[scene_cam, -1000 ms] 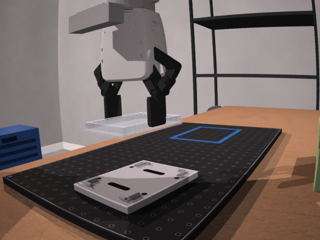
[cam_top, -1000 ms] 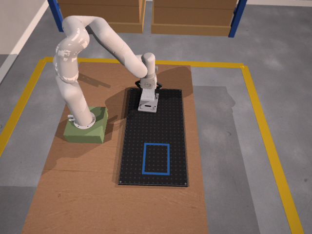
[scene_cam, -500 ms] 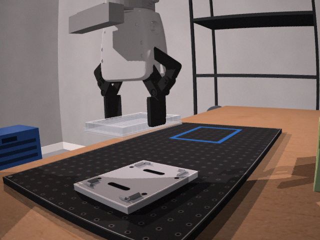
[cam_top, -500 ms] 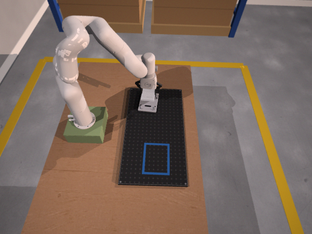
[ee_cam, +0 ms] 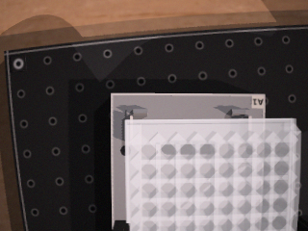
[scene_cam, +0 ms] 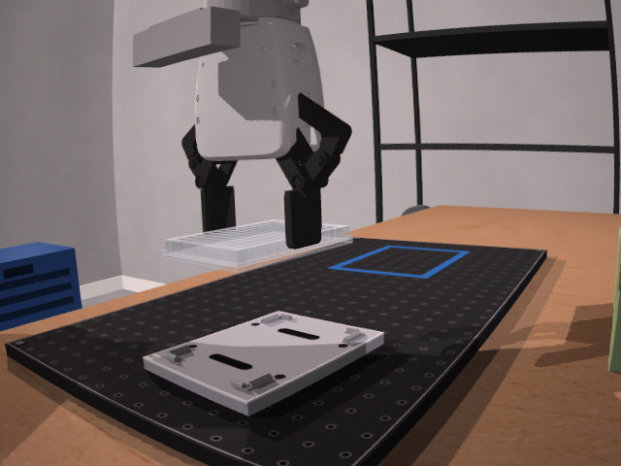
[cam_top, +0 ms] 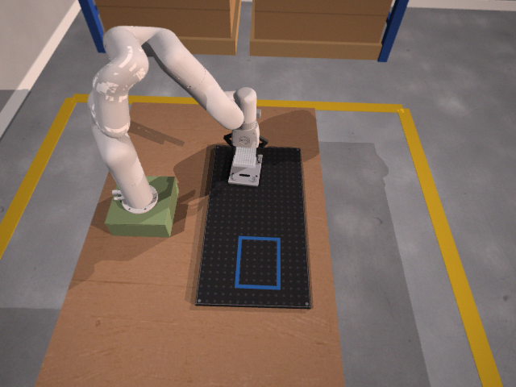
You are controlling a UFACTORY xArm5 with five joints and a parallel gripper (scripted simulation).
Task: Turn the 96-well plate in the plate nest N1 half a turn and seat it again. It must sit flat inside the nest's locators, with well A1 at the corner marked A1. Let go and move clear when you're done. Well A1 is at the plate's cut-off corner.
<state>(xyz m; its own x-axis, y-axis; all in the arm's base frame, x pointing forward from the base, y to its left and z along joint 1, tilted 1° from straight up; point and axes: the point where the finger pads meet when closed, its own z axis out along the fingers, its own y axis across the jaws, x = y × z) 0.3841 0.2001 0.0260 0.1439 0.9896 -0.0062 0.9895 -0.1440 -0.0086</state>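
Now: the grey plate nest 10 cm below my hand. From my hand the other things lie so: 96-well plate: 1 cm below; then A1 label: 10 cm below, 7 cm to the left, 6 cm ahead.
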